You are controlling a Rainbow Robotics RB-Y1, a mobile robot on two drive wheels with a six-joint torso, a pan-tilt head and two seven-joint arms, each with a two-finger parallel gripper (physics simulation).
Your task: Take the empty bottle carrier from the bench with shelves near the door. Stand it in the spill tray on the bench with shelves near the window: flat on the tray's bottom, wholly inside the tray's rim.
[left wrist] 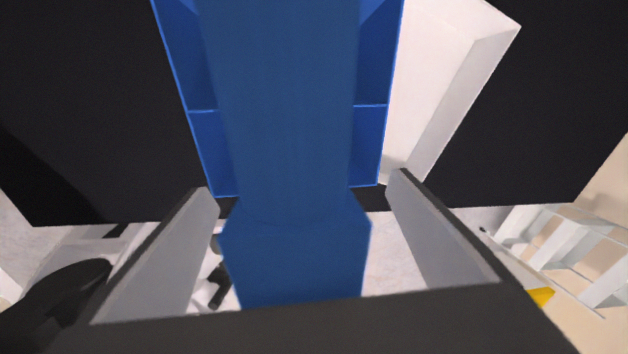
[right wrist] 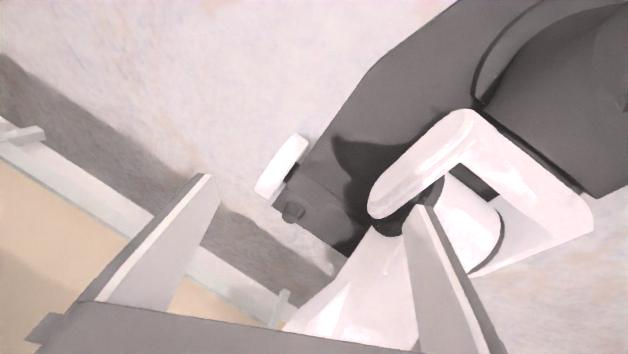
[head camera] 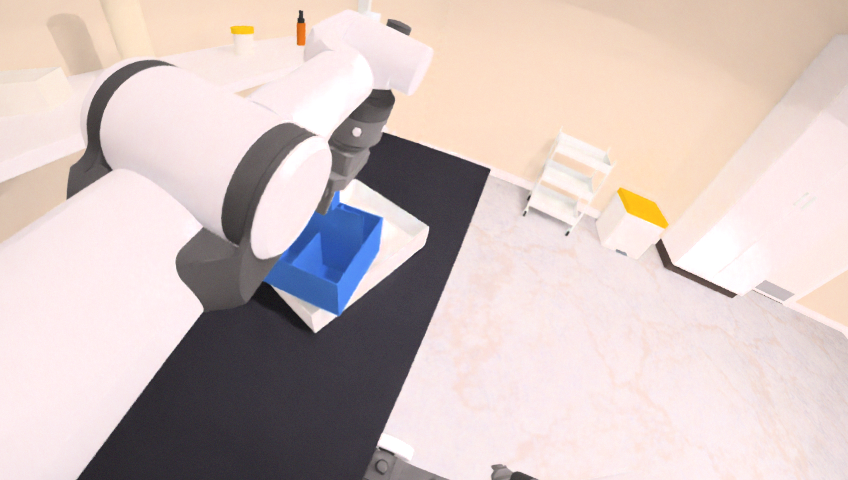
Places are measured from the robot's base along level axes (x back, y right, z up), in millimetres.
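Where they show: left gripper, fingertip midpoint: (head camera: pixel 334 193); right gripper, fingertip midpoint: (right wrist: pixel 311 201).
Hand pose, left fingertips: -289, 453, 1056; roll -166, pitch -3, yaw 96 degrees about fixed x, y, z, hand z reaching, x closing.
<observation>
After its pixels a point has its place, as x, y, z.
The blue bottle carrier (head camera: pixel 360 261) @(-226, 446, 913) (left wrist: pixel 370 145) @(-278, 554, 920) sits over the white spill tray (head camera: pixel 407 252) @(-174, 628, 796) (left wrist: pixel 460 95) @(-345, 773, 806), turned at an angle to it. In the head view its near wall covers part of the tray's near-left rim. Whether its base is flat on the tray's bottom is hidden. Its compartments look empty. My left gripper (head camera: pixel 324 209) (left wrist: pixel 301 189) @(-289, 453, 1056) is open, with one finger on each side of the carrier's upright blue handle. My right gripper (right wrist: pixel 311 201) @(299, 211, 508) is open and empty, away from the tray.
The tray is on the black bench top (head camera: pixel 285 380) @(-267, 198, 763). A shelf behind my left arm bears a yellow-lidded jar (head camera: pixel 242 40) @(-657, 608, 1254) and an orange bottle (head camera: pixel 301 33) @(-659, 817, 1253). A white cart (head camera: pixel 556 205) @(655, 2471, 134), a yellow-lidded bin (head camera: pixel 618 231) @(1247, 2355, 201) and a white cabinet (head camera: pixel 767 208) @(2230, 2386, 939) stand beyond the bench.
</observation>
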